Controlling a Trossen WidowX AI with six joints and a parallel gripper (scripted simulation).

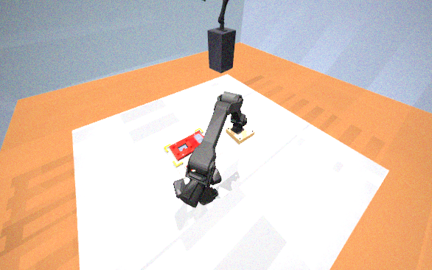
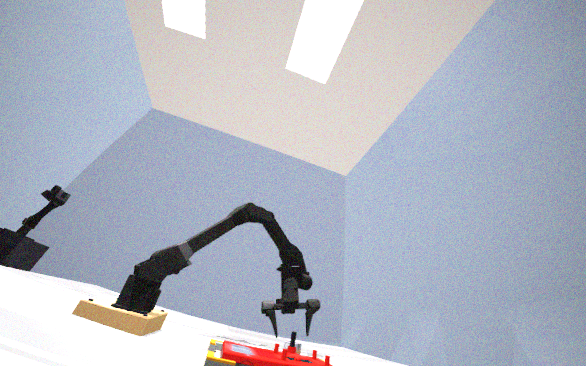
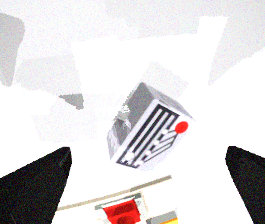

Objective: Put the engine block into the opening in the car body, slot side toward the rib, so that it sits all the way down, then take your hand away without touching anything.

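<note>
Now: the engine block 3 cm below my gripper tip.
</note>
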